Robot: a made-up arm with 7 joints.
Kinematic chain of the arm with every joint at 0, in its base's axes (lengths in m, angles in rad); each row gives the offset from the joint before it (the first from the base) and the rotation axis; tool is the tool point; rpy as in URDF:
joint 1: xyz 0 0 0.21 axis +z
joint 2: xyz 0 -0.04 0.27 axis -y
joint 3: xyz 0 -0.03 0.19 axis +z
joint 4: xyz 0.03 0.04 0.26 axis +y
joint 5: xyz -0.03 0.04 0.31 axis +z
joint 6: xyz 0 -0.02 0.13 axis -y
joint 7: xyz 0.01 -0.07 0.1 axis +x
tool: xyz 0 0 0 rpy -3.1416 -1.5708 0
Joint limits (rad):
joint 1: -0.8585..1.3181
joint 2: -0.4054..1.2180
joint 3: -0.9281..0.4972
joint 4: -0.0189..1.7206
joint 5: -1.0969..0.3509
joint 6: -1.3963..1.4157
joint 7: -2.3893..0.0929
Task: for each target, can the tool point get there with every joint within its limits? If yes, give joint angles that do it. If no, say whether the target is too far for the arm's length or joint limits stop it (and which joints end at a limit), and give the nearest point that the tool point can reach.
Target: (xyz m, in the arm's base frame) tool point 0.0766 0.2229 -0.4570
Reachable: no: joint limits stop it (at a limit: joint 2, joint 4, joint 5) | nearest point 0.1794 0.5220 0.5583 | short by 1.063 m
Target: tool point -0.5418 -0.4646 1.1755
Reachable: yes | joints 0.5979 0.8092 -0.6680 0.1232 -0.8297 -0.1421 -1.2129
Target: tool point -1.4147 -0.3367 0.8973
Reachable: no: too far | nearest point -0.9304 -0.2214 0.7742 | short by 0.513 m
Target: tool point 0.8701 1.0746 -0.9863
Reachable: no: too far | nearest point 0.4006 0.4948 0.5635 | short by 1.720 m
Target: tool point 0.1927 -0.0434 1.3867
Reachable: yes | joints 0.0576 -0.0147 0.3411 0.2933 -0.5385 -1.0544 -0.7182
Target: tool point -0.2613 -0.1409 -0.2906
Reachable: no: joint limits stop it (at a limit: joint 1, joint 2, joint 4, joint 5, joint 6) | nearest point -0.0053 -0.5703 0.6110 | short by 1.031 m
